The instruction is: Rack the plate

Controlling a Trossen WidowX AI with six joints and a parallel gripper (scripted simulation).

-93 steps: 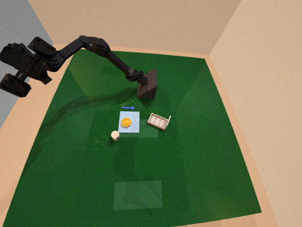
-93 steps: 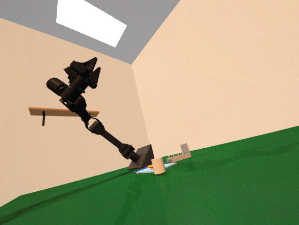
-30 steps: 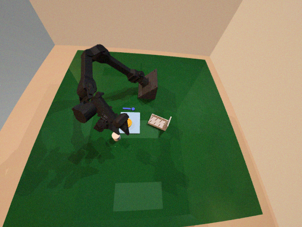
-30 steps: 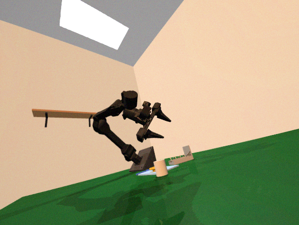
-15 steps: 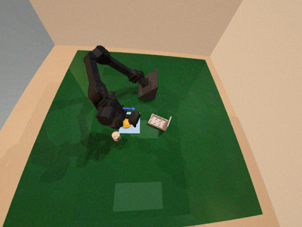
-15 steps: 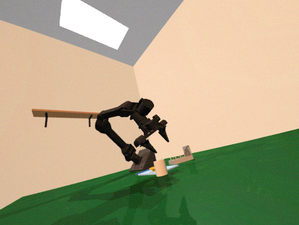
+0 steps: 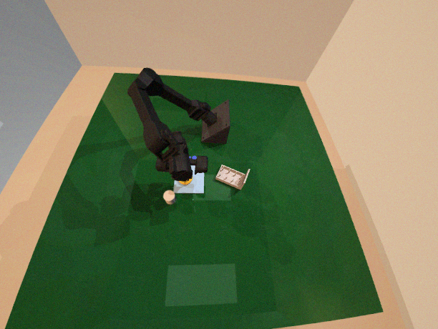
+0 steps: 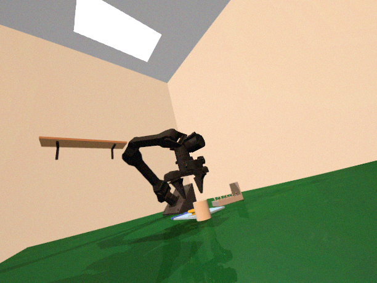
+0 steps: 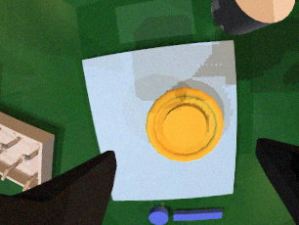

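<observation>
Right now my gripper tip is 50 mm above the orange plate. The rest, counted from my gripper tip: dish rack: 200 mm to the left, 40 mm below, 20 mm behind; cream cup: 90 mm ahead, 60 mm to the right, 40 mm below; blue spoon: 110 mm behind, 60 mm below, 10 mm to the left.
</observation>
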